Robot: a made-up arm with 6 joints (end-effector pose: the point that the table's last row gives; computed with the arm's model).
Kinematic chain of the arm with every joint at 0, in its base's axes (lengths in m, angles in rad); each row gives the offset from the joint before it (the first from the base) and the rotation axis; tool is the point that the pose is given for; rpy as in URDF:
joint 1: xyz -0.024 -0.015 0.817 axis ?
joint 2: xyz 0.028 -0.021 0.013 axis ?
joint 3: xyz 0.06 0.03 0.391 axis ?
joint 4: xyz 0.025 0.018 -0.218 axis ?
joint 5: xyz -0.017 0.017 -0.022 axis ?
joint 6: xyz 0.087 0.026 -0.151 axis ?
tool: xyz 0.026 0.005 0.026 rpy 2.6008 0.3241 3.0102
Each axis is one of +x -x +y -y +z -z.
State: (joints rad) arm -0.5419 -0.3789 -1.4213 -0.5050 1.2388 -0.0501
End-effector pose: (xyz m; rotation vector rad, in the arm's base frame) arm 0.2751 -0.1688 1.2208 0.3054 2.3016 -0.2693
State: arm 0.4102 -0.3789 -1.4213 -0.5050 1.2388 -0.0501
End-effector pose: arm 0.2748 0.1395 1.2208 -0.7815 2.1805 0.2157
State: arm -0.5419 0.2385 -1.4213 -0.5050 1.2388 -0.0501
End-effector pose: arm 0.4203 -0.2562 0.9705 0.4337 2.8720 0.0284
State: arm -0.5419 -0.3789 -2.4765 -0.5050 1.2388 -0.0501
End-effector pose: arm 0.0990 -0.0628 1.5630 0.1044 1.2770 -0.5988
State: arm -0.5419 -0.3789 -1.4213 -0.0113 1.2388 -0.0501
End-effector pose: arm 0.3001 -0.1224 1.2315 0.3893 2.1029 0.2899
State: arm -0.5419 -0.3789 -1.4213 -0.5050 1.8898 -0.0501
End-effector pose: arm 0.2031 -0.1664 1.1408 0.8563 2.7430 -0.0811
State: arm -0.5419 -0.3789 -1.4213 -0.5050 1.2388 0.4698
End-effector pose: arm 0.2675 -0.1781 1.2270 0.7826 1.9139 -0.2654
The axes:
joint 1: +z
joint 2: +y
joint 3: +y
joint 4: -z
joint 5: +y
joint 6: -z

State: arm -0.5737 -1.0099 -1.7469 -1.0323 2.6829 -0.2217
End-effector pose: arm -0.1614 -0.0372 1.2120 1.5308 2.1501 -0.2634
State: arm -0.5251 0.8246 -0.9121 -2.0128 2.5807 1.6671
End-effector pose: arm 0.3027 -0.3477 0.8771 -0.3197 1.4285 -2.5639
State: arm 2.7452 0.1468 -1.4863 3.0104 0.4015 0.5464
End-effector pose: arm -0.5095 0.2005 1.1095 -1.0086 -1.6594 -0.1627
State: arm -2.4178 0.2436 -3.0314 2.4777 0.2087 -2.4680
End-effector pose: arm -0.2447 -0.1721 1.5624 -0.4735 0.6493 -2.1756
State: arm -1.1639 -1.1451 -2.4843 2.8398 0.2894 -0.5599
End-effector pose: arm -0.2572 0.4101 1.3926 -1.0365 -0.3582 1.2652
